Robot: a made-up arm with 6 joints. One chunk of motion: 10 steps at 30 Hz.
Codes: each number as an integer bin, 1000 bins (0 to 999) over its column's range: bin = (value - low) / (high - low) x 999, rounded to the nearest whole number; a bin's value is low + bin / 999 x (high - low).
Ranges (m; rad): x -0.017..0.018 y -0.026..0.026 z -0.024..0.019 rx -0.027..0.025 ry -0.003..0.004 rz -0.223..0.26
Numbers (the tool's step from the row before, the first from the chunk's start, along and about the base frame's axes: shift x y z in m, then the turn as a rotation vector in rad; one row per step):
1: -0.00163 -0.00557 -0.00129 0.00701 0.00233 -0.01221
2: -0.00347 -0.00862 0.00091 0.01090 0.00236 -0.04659
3: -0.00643 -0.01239 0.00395 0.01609 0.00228 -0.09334
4: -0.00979 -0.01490 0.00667 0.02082 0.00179 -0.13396
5: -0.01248 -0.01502 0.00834 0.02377 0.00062 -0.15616
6: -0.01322 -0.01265 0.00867 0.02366 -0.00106 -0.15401
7: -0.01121 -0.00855 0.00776 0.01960 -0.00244 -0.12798
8: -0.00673 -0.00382 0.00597 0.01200 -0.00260 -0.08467
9: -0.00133 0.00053 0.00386 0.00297 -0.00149 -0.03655
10: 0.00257 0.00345 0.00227 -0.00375 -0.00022 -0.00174
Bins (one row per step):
1: 439 392 528 653 761 436
2: 386 334 579 728 765 365
3: 302 261 649 828 754 268
4: 206 213 713 919 684 184
5: 129 211 751 975 517 138
6: 108 256 759 973 277 143
7: 165 335 738 895 80 197
8: 293 426 696 749 57 286
9: 447 510 647 576 215 386
10: 559 566 610 447 397 458

